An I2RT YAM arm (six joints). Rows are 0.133 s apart.
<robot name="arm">
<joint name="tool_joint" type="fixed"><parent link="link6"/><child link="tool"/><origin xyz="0 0 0" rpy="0 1.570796 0"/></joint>
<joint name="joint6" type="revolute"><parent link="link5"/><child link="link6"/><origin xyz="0.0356 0 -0.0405" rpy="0 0 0"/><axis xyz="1 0 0"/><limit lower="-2.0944" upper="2.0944"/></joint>
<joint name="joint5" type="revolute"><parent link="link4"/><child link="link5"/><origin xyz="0.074 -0.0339 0.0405" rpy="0 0 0"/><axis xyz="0 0 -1"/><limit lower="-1.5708" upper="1.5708"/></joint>
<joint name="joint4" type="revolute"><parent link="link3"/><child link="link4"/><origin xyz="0.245 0.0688 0.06" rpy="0 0 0"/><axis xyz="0 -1 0"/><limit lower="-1.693" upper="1.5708"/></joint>
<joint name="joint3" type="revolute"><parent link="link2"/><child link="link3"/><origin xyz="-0.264 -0.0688 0" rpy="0 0 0"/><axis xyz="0 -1 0"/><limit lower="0" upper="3.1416"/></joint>
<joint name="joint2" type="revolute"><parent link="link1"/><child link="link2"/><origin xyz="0.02 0.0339 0.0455" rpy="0 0 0"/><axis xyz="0 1 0"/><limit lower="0" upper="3.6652"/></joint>
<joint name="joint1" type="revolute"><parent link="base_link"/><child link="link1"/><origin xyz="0 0 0.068" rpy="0 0 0"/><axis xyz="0 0 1"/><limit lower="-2.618" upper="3.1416"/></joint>
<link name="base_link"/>
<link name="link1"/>
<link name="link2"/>
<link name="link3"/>
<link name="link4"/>
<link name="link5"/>
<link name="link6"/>
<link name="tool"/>
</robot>
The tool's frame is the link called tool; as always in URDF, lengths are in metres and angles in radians.
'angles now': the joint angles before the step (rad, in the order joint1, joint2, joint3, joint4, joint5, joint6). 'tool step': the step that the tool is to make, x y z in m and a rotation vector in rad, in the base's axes. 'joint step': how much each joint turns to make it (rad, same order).
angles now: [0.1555, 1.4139, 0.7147, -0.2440, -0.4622, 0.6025]
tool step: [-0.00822, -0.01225, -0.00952, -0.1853, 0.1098, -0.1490]
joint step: [-0.0145, 0.0000, 0.0000, -0.1273, 0.2129, 0.0260]
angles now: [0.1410, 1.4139, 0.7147, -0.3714, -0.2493, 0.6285]
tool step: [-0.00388, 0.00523, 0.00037, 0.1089, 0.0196, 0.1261]
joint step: [0.0019, 0.0001, 0.0000, -0.0236, -0.1560, -0.0610]
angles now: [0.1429, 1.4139, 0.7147, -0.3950, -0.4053, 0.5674]
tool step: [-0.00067, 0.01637, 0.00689, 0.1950, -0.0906, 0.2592]
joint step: [0.0320, 0.0000, 0.0000, 0.0531, -0.2659, -0.1315]
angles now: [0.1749, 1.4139, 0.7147, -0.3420, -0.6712, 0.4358]
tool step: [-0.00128, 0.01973, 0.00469, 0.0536, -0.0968, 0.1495]
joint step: [0.0683, 0.0000, 0.0000, 0.0618, -0.0706, -0.0679]
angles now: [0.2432, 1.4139, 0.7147, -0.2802, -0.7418, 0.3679]
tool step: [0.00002, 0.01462, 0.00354, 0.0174, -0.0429, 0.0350]
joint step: [0.0542, 0.0000, 0.0000, 0.0630, 0.0069, 0.0252]
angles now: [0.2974, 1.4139, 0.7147, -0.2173, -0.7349, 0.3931]
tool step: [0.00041, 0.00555, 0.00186, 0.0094, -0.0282, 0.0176]
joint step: [0.0194, 0.0004, 0.0000, 0.0316, 0.0008, 0.0023]
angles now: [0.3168, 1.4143, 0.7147, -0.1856, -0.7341, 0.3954]
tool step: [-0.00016, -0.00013, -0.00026, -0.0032, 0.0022, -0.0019]
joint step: [0.0000, 0.0000, 0.0000, -0.0030, 0.0030, 0.0000]
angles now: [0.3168, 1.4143, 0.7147, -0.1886, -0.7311, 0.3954]
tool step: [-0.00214, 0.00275, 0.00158, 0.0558, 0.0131, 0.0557]
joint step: [0.0050, 0.0000, 0.0000, 0.0019, -0.0763, -0.0046]
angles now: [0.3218, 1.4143, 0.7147, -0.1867, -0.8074, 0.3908]
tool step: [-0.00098, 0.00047, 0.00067, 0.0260, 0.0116, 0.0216]
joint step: [-0.0004, -0.0004, 0.0000, -0.0022, -0.0359, 0.0012]
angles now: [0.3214, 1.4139, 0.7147, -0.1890, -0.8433, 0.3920]
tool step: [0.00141, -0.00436, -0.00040, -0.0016, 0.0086, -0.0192]
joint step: [-0.0172, 0.0000, 0.0000, -0.0060, 0.0004, 0.0034]
